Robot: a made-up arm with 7 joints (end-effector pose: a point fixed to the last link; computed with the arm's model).
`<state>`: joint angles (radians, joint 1 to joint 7).
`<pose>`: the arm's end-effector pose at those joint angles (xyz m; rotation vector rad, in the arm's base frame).
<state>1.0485 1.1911 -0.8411 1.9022 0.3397 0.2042 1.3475</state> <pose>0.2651 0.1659 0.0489 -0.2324 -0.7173 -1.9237</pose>
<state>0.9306 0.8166 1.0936 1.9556 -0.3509 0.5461 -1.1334</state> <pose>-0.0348 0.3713 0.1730 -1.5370 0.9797 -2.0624</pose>
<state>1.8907 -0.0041 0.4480 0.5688 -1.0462 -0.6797 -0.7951</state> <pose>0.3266 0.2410 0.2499 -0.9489 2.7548 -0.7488</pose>
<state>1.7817 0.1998 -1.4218 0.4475 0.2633 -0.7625 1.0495</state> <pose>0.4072 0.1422 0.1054 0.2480 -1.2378 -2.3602</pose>
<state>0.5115 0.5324 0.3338 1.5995 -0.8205 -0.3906 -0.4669</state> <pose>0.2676 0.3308 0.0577 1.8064 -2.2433 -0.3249</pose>
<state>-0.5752 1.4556 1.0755 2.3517 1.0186 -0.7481 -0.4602</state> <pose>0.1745 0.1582 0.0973 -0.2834 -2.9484 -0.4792</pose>
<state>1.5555 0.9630 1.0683 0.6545 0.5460 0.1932 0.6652</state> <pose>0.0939 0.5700 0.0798 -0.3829 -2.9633 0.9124</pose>
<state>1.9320 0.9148 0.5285 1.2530 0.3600 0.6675 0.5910</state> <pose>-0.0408 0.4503 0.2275 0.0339 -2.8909 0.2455</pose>
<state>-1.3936 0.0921 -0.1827 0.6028 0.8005 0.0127 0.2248</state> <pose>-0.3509 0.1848 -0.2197 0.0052 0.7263 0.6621</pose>
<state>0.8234 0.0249 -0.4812 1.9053 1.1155 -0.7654 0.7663</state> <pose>0.2068 0.0585 0.1245 1.4650 2.1947 0.4200</pose>
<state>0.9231 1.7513 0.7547 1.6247 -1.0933 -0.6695 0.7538</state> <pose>-0.0471 0.2818 0.2883 2.5674 -0.0250 -0.8891</pose>
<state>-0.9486 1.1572 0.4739 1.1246 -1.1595 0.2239 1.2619</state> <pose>0.1248 0.4752 -0.1841 0.3941 1.1193 -1.0547</pose>
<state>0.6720 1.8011 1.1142 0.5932 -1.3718 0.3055 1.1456</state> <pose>-0.0855 0.5208 0.2171 1.1544 -0.4023 0.5020</pose>
